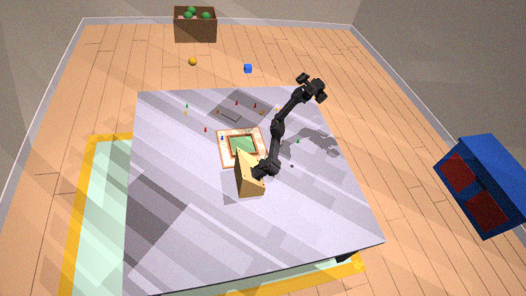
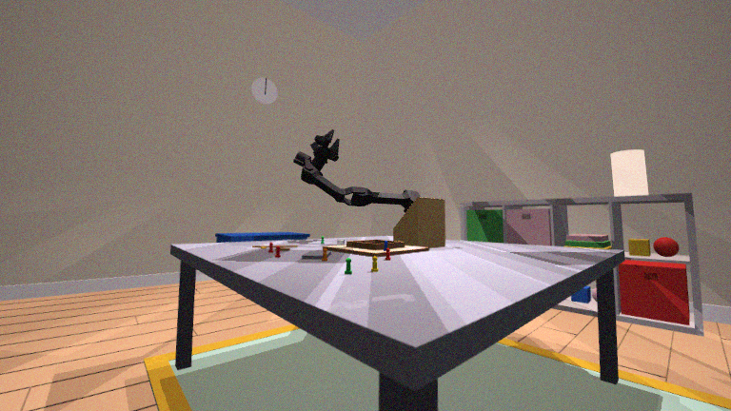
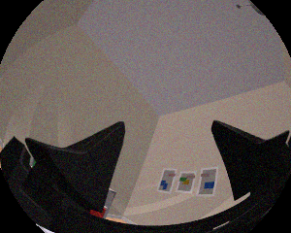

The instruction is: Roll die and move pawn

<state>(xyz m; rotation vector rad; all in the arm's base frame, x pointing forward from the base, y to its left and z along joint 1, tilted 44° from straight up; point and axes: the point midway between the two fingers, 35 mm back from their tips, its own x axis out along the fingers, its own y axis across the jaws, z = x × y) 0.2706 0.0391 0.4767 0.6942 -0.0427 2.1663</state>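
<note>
My gripper tip is 1 cm short of the white die, 7 cm to the right of it and 51 cm above it. From my gripper tip the other things lie so: dice tray: 1 cm ahead, 31 cm to the left, 51 cm below; thin stick: 29 cm ahead, 2 cm to the left, 52 cm below; blue pawn: 7 cm ahead, 43 cm to the left, 49 cm below.
</note>
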